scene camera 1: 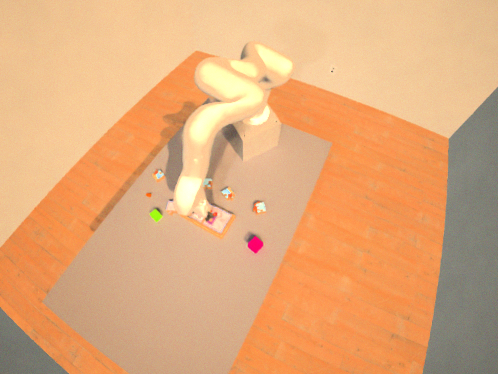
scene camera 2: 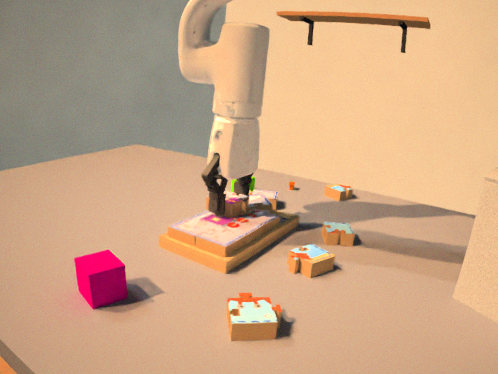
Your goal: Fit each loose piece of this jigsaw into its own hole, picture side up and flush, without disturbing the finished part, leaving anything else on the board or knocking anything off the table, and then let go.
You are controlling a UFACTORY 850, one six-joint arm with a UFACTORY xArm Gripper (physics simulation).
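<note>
The jigsaw board [scene camera 1: 206,230] [scene camera 2: 200,261] has a wooden rim; finished pink-white picture pieces fill its near part. My gripper [scene camera 2: 230,204] is shut on a jigsaw piece [scene camera 2: 235,206] with purple on top, low over the far part of the board; whether it touches is unclear. The arm hides this in scene camera 1. Blue-and-orange loose pieces lie picture side up on the mat: one [scene camera 1: 259,207] [scene camera 2: 252,317] nearest, one [scene camera 1: 228,192] [scene camera 2: 314,262], one [scene camera 1: 208,183] [scene camera 2: 339,234] and one [scene camera 1: 158,174] [scene camera 2: 339,192]. A pink-white piece [scene camera 1: 170,206] [scene camera 2: 272,200] shows behind the board.
A magenta cube [scene camera 1: 255,244] [scene camera 2: 101,278] stands off the board's near end. A green cube [scene camera 1: 156,215] [scene camera 2: 251,184] and a small orange object [scene camera 1: 149,194] [scene camera 2: 292,185] lie beyond its far end. The robot's pedestal [scene camera 1: 260,141] [scene camera 2: 480,255] stands to the side.
</note>
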